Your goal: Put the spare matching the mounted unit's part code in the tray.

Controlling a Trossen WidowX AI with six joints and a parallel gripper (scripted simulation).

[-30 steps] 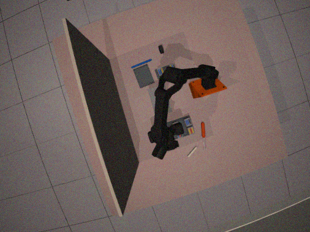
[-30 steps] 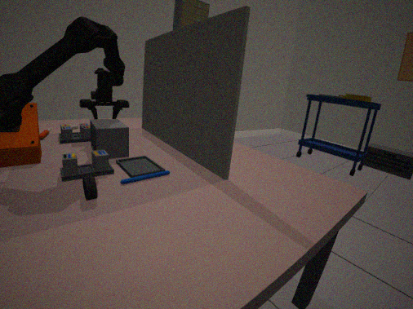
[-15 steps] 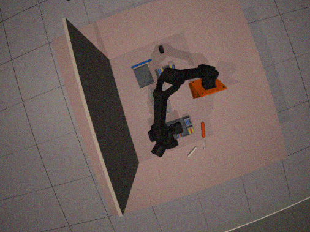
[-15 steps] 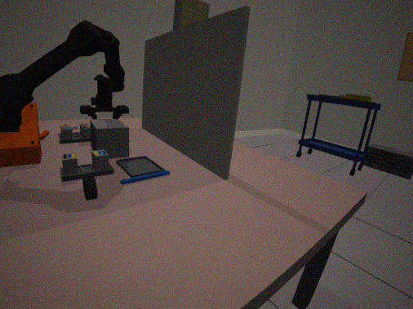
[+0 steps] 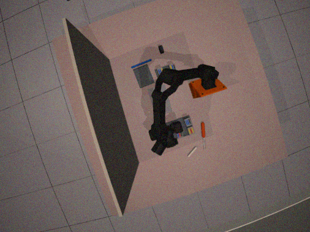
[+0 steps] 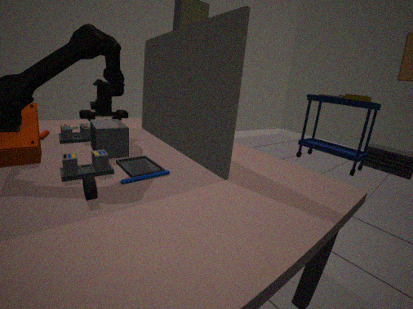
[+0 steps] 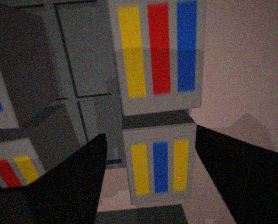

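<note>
The flat dark tray lies 350 mm to the right of my gripper tip, 40 mm ahead of it and 10 mm below it. Also, from my gripper tip: grey mounted unit: 170 mm to the right, 30 mm above, 20 mm behind; then grey spare: 20 mm above; then tall dark panel: 230 mm ahead, 210 mm above, 180 mm to the right.
</note>
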